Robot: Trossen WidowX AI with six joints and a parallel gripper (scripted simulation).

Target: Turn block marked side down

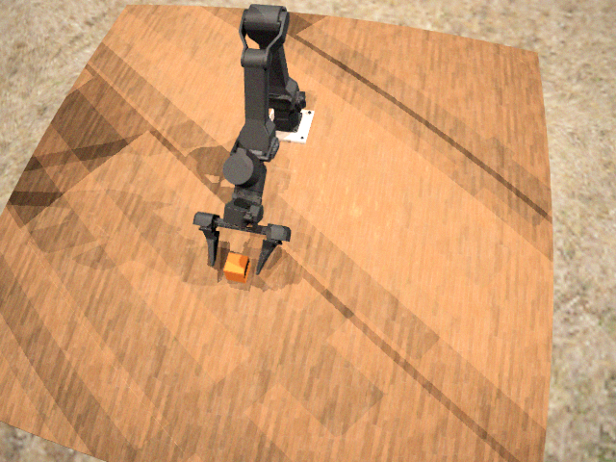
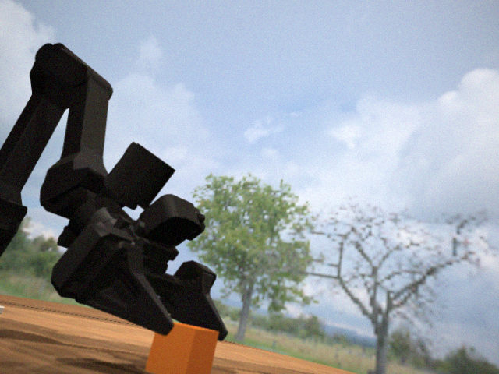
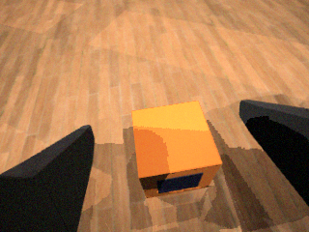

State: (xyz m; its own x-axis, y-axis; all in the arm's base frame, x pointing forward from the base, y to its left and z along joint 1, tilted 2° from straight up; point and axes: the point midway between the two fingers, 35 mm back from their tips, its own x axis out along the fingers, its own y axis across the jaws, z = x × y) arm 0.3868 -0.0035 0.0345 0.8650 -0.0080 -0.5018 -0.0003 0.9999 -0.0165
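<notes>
Right now the orange block is 2 cm below my gripper tip and 2 cm behind it.
</notes>
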